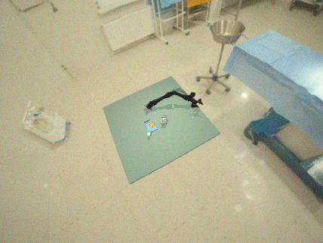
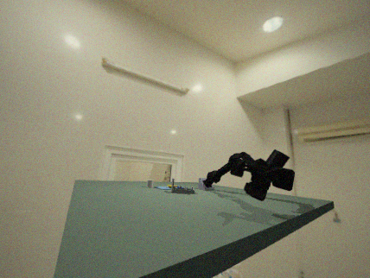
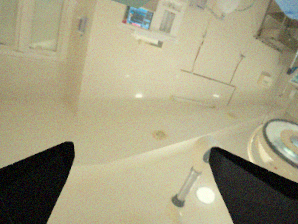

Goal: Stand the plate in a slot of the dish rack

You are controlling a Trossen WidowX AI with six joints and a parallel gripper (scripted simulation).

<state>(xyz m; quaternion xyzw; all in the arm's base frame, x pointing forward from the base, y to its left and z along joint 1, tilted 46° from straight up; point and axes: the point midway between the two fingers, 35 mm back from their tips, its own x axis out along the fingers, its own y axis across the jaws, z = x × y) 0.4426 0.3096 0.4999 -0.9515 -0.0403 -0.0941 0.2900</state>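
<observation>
Now: the yellow plate 21 cm behind my gripper tip, 67 cm to the right of it and 13 cm below it. Round my gripper tip: grey dish rack 17 cm behind, 50 cm to the right, 12 cm below; then white cup 9 cm behind, 78 cm to the right, 12 cm below; then blue mat 19 cm behind, 70 cm to the right, 14 cm below.
</observation>
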